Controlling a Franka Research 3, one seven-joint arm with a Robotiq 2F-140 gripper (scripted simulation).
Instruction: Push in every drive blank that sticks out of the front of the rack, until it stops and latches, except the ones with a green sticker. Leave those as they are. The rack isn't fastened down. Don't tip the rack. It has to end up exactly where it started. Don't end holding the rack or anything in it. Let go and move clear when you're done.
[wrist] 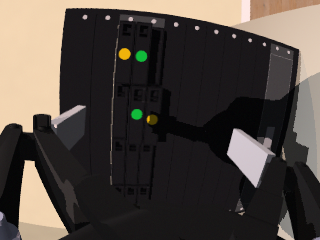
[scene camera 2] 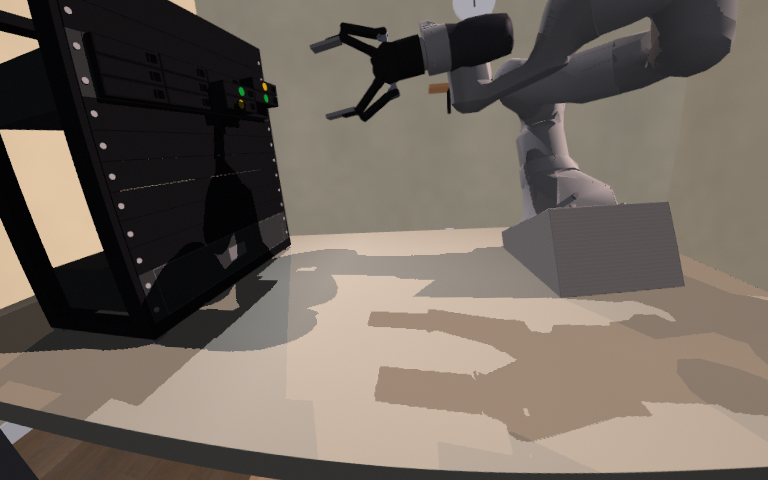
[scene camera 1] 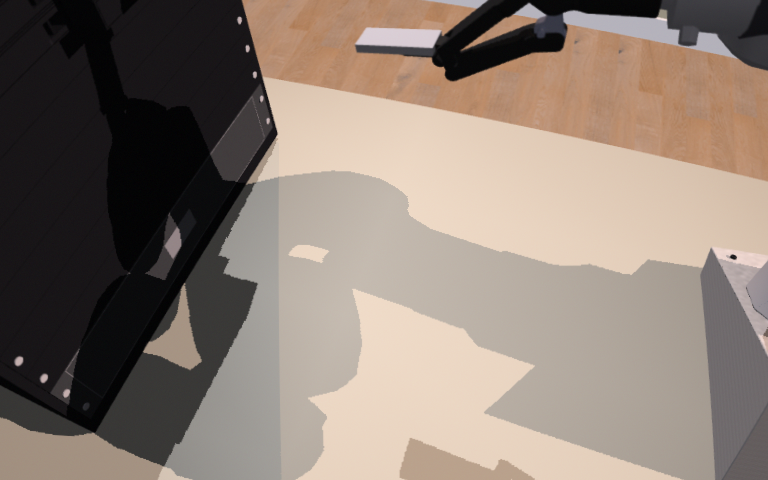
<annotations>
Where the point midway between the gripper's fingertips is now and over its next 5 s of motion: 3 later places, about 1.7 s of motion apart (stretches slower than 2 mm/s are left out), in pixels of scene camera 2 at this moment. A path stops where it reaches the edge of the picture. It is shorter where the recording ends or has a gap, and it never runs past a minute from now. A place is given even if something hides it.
My gripper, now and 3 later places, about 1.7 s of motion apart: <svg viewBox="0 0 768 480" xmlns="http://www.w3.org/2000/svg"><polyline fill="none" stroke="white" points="320,83 264,89 278,90 269,91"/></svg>
</annotations>
